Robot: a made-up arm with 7 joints. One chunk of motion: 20 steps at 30 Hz.
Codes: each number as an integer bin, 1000 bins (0 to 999) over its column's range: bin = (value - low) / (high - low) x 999, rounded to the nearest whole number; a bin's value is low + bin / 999 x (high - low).
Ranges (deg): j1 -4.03..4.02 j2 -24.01..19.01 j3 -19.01..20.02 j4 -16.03..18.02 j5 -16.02..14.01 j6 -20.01..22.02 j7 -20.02..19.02
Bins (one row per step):
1: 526 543 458 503 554 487 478
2: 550 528 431 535 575 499 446
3: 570 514 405 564 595 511 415
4: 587 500 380 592 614 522 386
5: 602 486 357 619 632 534 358
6: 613 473 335 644 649 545 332
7: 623 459 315 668 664 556 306
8: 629 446 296 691 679 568 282
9: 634 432 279 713 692 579 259
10: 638 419 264 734 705 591 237
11: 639 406 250 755 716 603 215
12: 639 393 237 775 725 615 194
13: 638 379 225 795 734 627 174
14: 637 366 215 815 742 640 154
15: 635 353 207 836 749 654 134
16: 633 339 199 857 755 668 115
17: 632 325 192 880 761 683 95
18: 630 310 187 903 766 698 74
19: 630 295 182 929 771 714 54
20: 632 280 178 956 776 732 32
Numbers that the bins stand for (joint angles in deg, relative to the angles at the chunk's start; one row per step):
1: 0.21 -0.63 -1.12 1.11 0.63 0.48 -1.34
2: 0.40 -1.27 -2.17 2.20 1.26 0.98 -2.59
3: 0.56 -1.88 -3.19 3.19 1.87 1.49 -3.80
4: 0.70 -2.48 -4.16 4.15 2.44 1.95 -4.94
5: 0.82 -3.08 -5.06 5.07 2.98 2.46 -6.03
6: 0.91 -3.64 -5.92 5.92 3.49 2.92 -7.05
7: 0.99 -4.24 -6.70 6.74 3.94 3.38 -8.06
8: 1.04 -4.80 -7.45 7.52 4.39 3.89 -9.00
9: 1.08 -5.41 -8.11 8.27 4.78 4.35 -9.90
10: 1.11 -5.97 -8.70 8.99 5.17 4.85 -10.76
11: 1.12 -6.53 -9.24 9.70 5.50 5.36 -11.62
12: 1.12 -7.09 -9.75 10.39 5.77 5.86 -12.44
13: 1.11 -7.69 -10.22 11.07 6.04 6.37 -13.22
14: 1.10 -8.25 -10.61 11.75 6.28 6.92 -14.00
15: 1.09 -8.81 -10.92 12.46 6.49 7.51 -14.78
16: 1.07 -9.41 -11.24 13.18 6.68 8.09 -15.53
17: 1.06 -10.01 -11.51 13.96 6.86 8.73 -16.31
18: 1.05 -10.66 -11.70 14.75 7.01 9.36 -17.13
19: 1.05 -11.31 -11.90 15.63 7.16 10.03 -17.91
20: 1.06 -11.95 -12.06 16.55 7.31 10.79 -18.77

